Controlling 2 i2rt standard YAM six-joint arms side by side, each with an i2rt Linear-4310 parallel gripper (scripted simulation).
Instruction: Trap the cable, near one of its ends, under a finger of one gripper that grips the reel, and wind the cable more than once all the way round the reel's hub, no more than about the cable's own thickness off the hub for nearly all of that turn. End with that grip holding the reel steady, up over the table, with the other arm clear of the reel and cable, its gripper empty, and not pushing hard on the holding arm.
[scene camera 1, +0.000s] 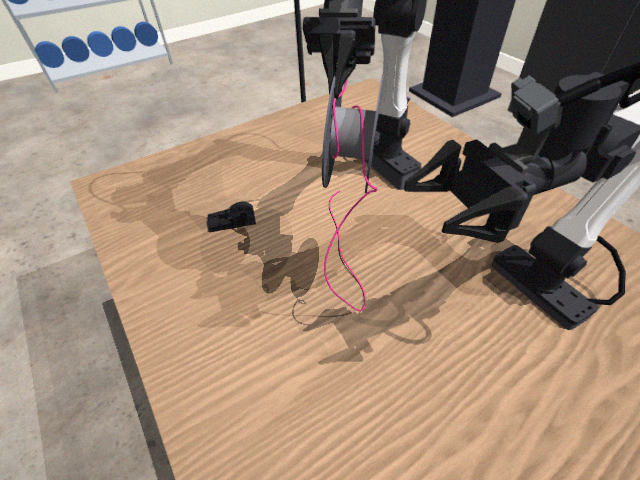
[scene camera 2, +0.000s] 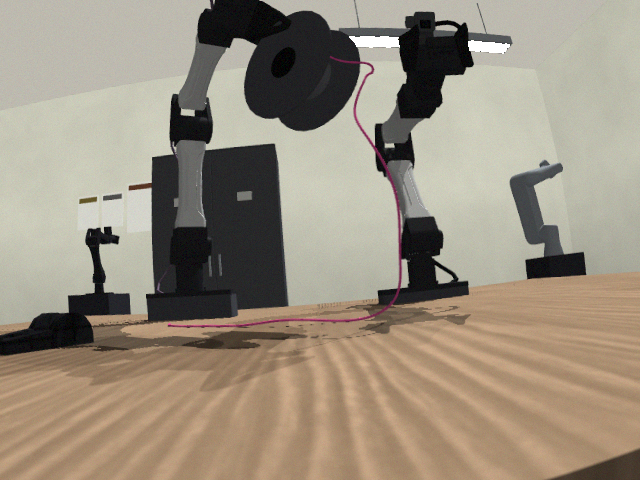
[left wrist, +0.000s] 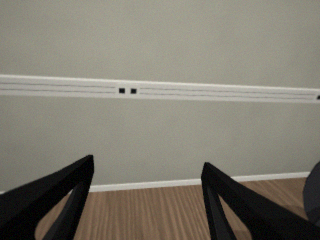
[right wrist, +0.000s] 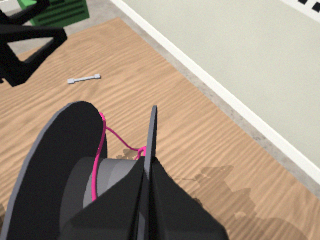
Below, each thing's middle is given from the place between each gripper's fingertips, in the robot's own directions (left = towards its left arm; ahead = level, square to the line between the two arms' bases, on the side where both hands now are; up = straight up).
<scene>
My right gripper (scene camera 1: 333, 97) is now 3 cm past the dark grey reel (scene camera 2: 286, 68), 1 cm to the right of it and 7 cm above it. From my right hand the other things lie so: small black device (scene camera 1: 240, 214) (12 cm ahead, 31 cm to the right, 43 cm below).
The dark grey reel lies 220 mm to the right of my left hand (scene camera 1: 422, 206), 50 mm behind it and 40 mm below it. Round my left hand: small black device: 540 mm to the right, 400 mm below, 100 mm ahead.
</scene>
